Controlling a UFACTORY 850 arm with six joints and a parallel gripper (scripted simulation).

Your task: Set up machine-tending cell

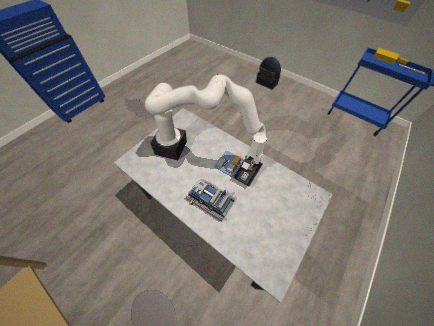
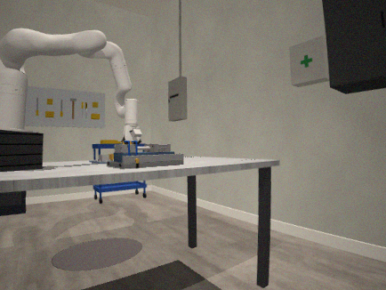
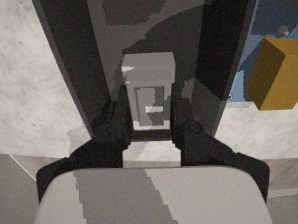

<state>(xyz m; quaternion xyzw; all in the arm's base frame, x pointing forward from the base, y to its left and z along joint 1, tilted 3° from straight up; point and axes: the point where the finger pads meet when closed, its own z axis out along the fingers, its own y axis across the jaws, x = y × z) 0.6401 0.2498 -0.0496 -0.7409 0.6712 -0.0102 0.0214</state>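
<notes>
My hand is 20 cm past the grey aluminium blank, 12 cm to the left of it and 4 cm above it. The rest, counted from my hand: blue vise body (8 cm behind, 40 cm to the right, 3 cm below); brass blank (12 cm behind, 2 cm to the right, 4 cm below).
</notes>
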